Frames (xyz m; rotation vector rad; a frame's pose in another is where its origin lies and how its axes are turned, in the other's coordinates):
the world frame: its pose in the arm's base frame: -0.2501 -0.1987 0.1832 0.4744 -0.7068 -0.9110
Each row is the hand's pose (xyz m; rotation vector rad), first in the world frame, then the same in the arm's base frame.
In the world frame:
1: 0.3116 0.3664 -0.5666 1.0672 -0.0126 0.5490
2: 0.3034 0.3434 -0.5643 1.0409 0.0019 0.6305
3: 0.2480 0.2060 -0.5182 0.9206 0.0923 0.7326
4: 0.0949 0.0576 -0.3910 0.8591 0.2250 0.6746
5: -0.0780 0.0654 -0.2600 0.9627 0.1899 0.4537
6: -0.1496 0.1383 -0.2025 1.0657 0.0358 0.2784
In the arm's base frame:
1: 0.4916 -0.2190 0.1406 1.1351 -1.2401 0.0509
2: 0.4740 -0.2247 0.1246 1.0794 -1.2219 0.1176
3: 0.3424 -0.2556 0.0484 0.9679 -1.1002 0.1740
4: 0.1051 -0.2168 -0.0135 0.9956 -0.9524 0.1227
5: -0.0580 -0.0777 0.0207 1.1723 -1.0045 -0.0413
6: -0.0898 0.0171 0.0819 1.2853 -1.1706 -0.1931

